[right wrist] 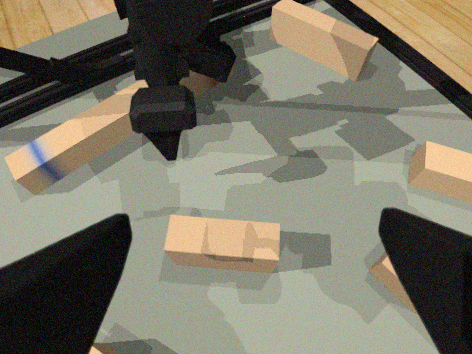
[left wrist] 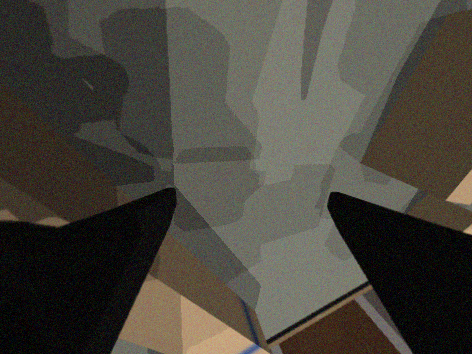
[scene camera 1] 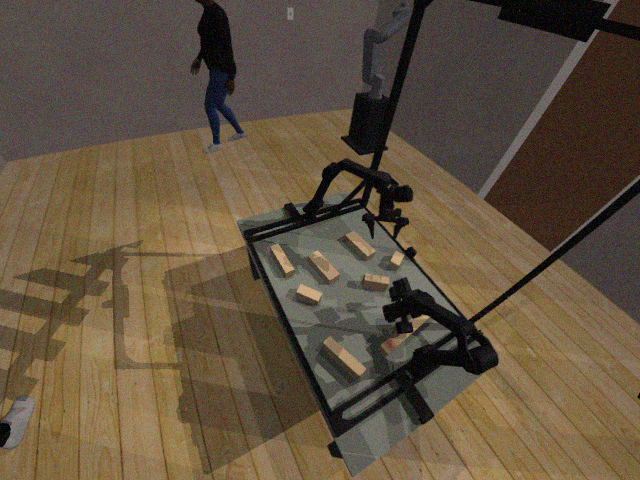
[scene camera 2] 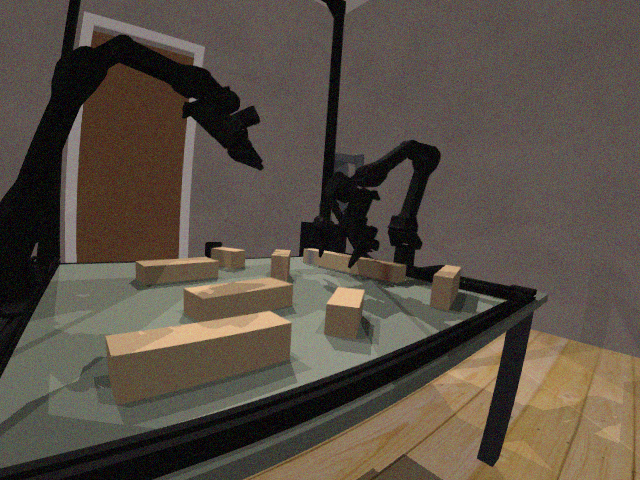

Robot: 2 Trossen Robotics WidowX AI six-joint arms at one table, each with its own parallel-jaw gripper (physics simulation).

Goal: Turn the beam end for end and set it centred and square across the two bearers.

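Frame: origin at the left arm's base, x back, y left, z down, level; centimetres.
Where they show: left gripper, fingertip midpoint: [right wrist: 170,138] [left wrist: 252,197] [scene camera 2: 334,262]; right gripper, fingertip midpoint: [right wrist: 255,223] [scene camera 1: 383,240] [scene camera 2: 261,166]; left arm's base, origin of the base link: [scene camera 1: 416,369]; right arm's base, origin of the base link: [scene camera 1: 310,217] [scene camera 2: 6,297].
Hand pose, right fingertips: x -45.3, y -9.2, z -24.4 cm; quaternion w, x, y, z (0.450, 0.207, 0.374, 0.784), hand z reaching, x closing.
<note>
Things, the pixels of their centre, and the offset from my right fingertips. "pt": a spot on its surface instead.
- long wooden beam, body centre: [left wrist: 140,274] [right wrist: 131,110] [scene camera 2: 349,263] [scene camera 1: 410,327] dx +31.0, dy -0.2, dz +24.1 cm
- short block, surface spot: [right wrist: 222,242] pt dx +5.7, dy +0.9, dz +20.0 cm
The long wooden beam [scene camera 1: 393,343] [scene camera 2: 382,269] [left wrist: 210,320] [right wrist: 100,120] lies on the table, a blue band near one end and a red mark near the other. In the right wrist view its blue end is at the left; the left arm hides part of its middle. My left gripper [scene camera 2: 337,259] [left wrist: 252,197] is open and empty, low by the beam; its fingers are hard to make out in scene camera 1. My right gripper [scene camera 1: 385,236] [scene camera 2: 261,167] [right wrist: 255,223] is open and empty, high above the table. I cannot tell which blocks are the two bearers.
Plain blocks lie around: long ones [scene camera 1: 281,259] [scene camera 1: 323,266] [scene camera 1: 359,244] [scene camera 1: 343,356] and shorter ones [scene camera 1: 396,259] [scene camera 1: 376,282] [scene camera 1: 308,293]. One short block [right wrist: 222,242] lies below the right gripper. Black rails [scene camera 2: 413,351] edge the table. A person [scene camera 1: 217,67] stands beyond it.
</note>
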